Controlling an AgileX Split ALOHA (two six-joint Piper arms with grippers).
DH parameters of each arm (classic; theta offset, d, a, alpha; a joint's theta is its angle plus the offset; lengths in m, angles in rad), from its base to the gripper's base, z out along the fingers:
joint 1: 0 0.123 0 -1.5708
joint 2: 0.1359 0 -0.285 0
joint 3: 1.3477 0 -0.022 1.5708
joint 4: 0 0.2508 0 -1.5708
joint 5: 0 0 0.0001 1.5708
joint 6: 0 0.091 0 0
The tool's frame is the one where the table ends.
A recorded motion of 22 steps. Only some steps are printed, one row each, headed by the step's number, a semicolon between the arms.
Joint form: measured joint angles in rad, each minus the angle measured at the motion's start. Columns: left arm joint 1, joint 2, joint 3, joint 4, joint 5, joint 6; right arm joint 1, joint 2, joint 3, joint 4, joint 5, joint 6.
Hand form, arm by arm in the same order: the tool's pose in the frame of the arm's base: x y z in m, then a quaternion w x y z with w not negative. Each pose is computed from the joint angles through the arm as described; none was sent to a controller.
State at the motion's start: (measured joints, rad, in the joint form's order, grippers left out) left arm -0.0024 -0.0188 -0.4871 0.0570 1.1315 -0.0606; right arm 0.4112 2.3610 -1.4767 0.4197 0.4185 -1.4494
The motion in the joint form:
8: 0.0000 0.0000 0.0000 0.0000 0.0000 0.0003; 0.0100 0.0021 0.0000 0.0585 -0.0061 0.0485
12: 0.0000 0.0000 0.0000 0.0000 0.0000 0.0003; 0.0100 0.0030 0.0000 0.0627 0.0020 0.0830
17: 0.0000 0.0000 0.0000 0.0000 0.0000 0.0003; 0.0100 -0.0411 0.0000 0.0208 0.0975 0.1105
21: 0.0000 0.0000 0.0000 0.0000 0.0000 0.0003; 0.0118 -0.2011 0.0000 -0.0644 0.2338 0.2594
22: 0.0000 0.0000 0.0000 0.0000 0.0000 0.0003; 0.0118 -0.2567 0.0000 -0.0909 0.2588 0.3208
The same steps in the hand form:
8: -0.0094 0.0047 0.2681 0.49402 -0.02735 0.86892 0.01293; 0.4071 0.2008 0.0470 0.21532 -0.63487 0.74119 0.03496
12: -0.0094 0.0047 0.2681 0.49402 -0.02735 0.86892 0.01293; 0.4063 0.2010 0.0464 0.21162 -0.62145 0.75315 0.04231
17: -0.0094 0.0047 0.2681 0.49402 -0.02735 0.86892 0.01293; 0.4008 0.2006 0.0636 0.18996 -0.63427 0.74727 0.05659
21: -0.0094 0.0047 0.2681 0.49402 -0.02735 0.86892 0.01293; 0.3929 0.1980 0.1303 0.19460 -0.61729 0.75993 0.05997
22: -0.0094 0.0047 0.2681 0.49402 -0.02735 0.86892 0.01293; 0.3902 0.1959 0.1535 0.20522 -0.60334 0.76860 0.05590

